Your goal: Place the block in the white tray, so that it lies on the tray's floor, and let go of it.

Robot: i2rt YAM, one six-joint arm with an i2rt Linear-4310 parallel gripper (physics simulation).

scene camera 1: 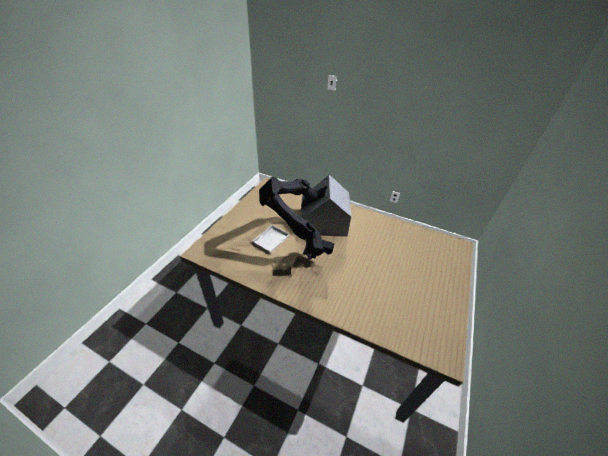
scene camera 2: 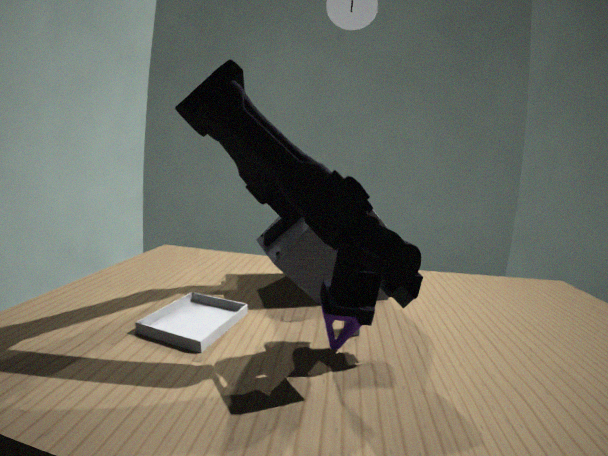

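Pixels of known places: gripper, fingertip midpoint: [scene camera 1: 309, 258] [scene camera 2: 334, 348]; arm's base at its link origin: [scene camera 1: 314, 197] [scene camera 2: 297, 214].
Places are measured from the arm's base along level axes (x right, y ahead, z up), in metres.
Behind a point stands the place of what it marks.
The white tray [scene camera 1: 263, 244] @(y 0.275, x 0.217, z -0.176 m) [scene camera 2: 169, 339] @(y 0.307, x 0.214, z -0.172 m) lies on the wooden table [scene camera 1: 403, 294] @(y 0.397, x -0.545, z -0.179 m) [scene camera 2: 490, 373] @(y 0.393, x -0.288, z -0.179 m), and its floor is bare. My gripper [scene camera 1: 308, 256] @(y 0.300, x -0.053, z -0.178 m) [scene camera 2: 337, 346] @(y 0.300, x -0.053, z -0.178 m) has purple fingers that point down, with the tips just above the table to the right of the tray. The fingers are pressed together and I see nothing between them. I cannot make out the block in either view; the table under the gripper lies in dark shadow.
The arm's grey base box [scene camera 1: 329, 212] @(y 0.096, x -0.105, z -0.009 m) [scene camera 2: 297, 260] @(y 0.118, x 0.002, z -0.079 m) stands tilted behind the gripper. The black arm arches over the tray's far side. The table's front edge runs close to the gripper in scene camera 1.
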